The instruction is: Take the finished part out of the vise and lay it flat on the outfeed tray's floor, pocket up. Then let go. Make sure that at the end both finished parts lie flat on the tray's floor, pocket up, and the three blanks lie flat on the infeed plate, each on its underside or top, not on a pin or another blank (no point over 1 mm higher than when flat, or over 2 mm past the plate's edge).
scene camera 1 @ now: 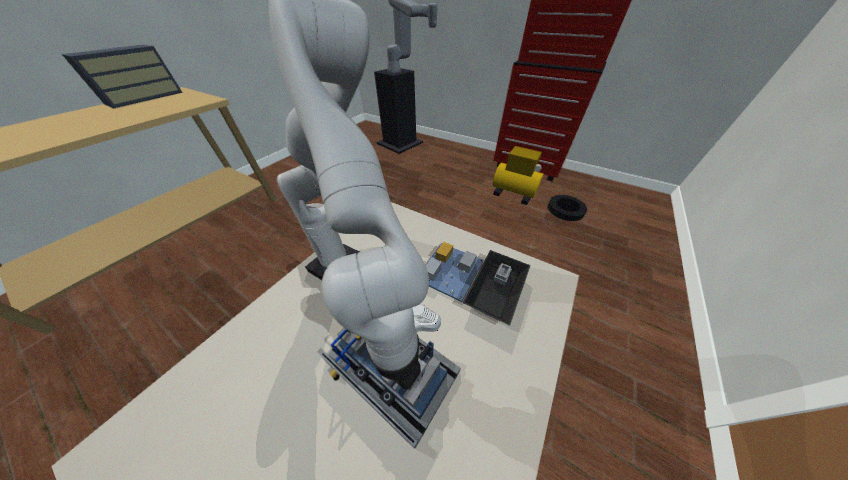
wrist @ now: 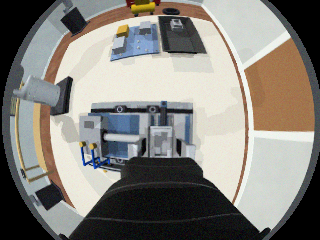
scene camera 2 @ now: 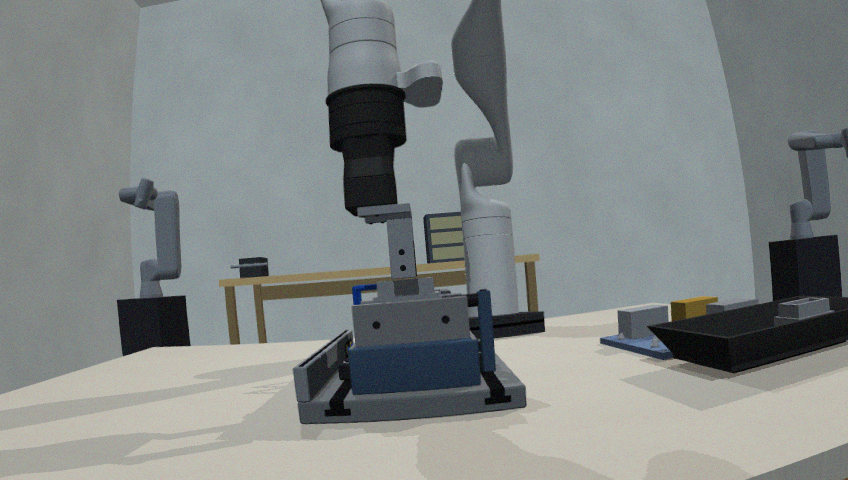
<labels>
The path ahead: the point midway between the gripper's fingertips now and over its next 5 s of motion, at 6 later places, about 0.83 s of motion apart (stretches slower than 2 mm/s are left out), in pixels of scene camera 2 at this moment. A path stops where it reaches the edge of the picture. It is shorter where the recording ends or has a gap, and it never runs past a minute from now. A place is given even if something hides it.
The gripper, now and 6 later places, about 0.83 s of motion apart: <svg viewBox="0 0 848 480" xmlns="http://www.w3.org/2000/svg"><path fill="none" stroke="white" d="M405 277L405 284L406 283L402 248L413 237L591 215L723 208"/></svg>
</labels>
